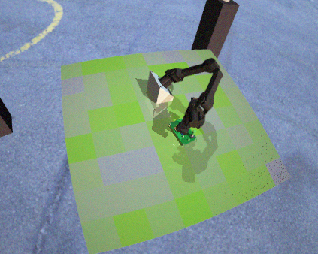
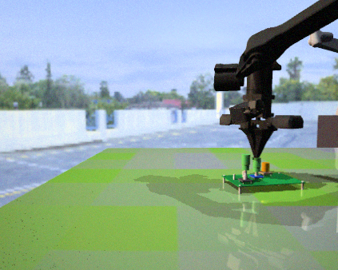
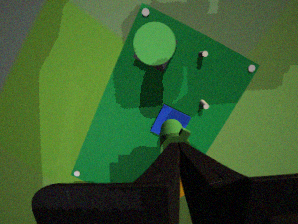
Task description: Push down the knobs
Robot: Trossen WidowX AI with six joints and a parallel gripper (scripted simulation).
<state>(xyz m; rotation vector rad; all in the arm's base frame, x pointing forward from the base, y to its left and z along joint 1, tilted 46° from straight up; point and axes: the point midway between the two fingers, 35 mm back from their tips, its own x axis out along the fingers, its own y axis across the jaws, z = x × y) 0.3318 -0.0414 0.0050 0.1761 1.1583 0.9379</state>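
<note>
Right now the green knob is 1 cm below my gripper tip.
</note>
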